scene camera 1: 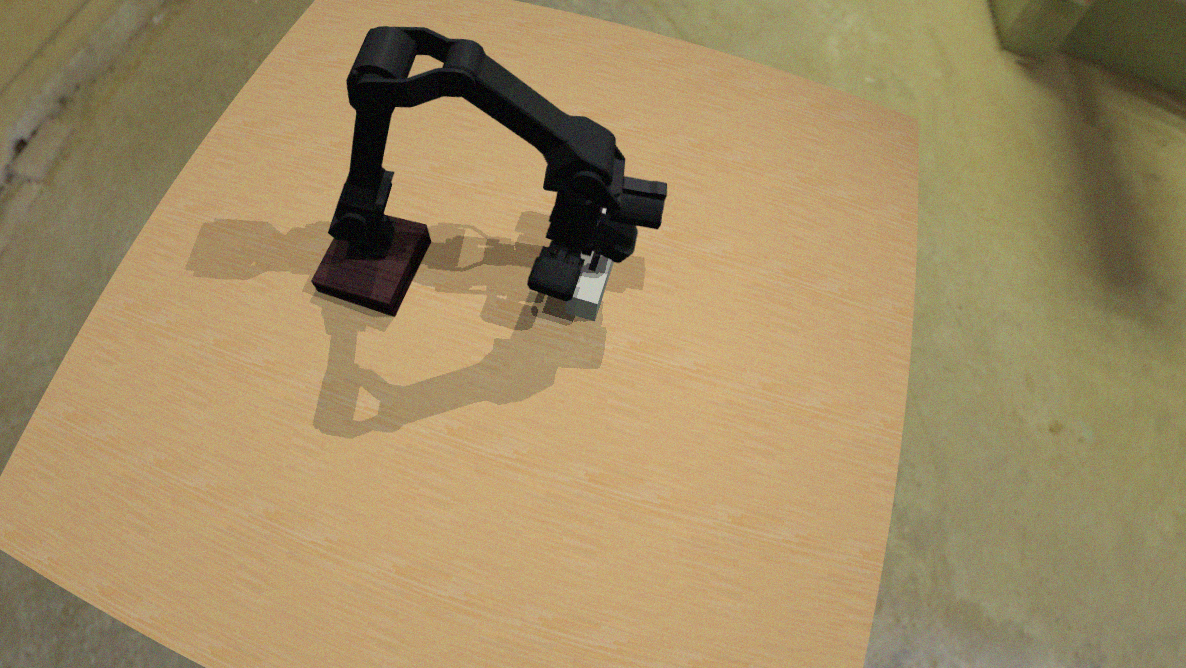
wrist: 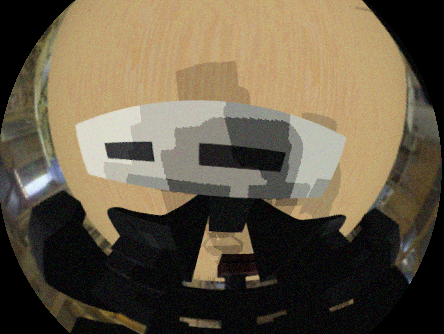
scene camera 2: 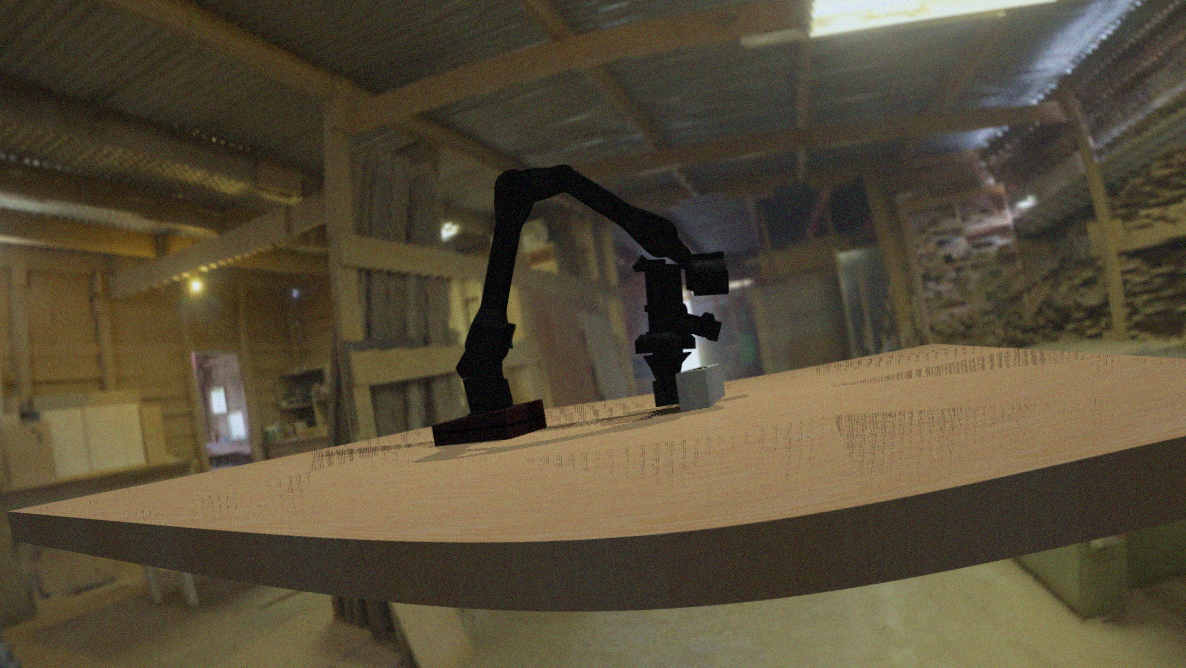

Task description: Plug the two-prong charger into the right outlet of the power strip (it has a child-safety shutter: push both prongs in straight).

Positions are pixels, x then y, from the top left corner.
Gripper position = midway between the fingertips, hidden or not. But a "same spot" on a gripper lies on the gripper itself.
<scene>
The gripper shows in scene camera 1 (562, 262), in the wrist view and in scene camera 2. The same spot on the gripper: (wrist: 313, 251) is (scene camera 2: 678, 353).
</scene>
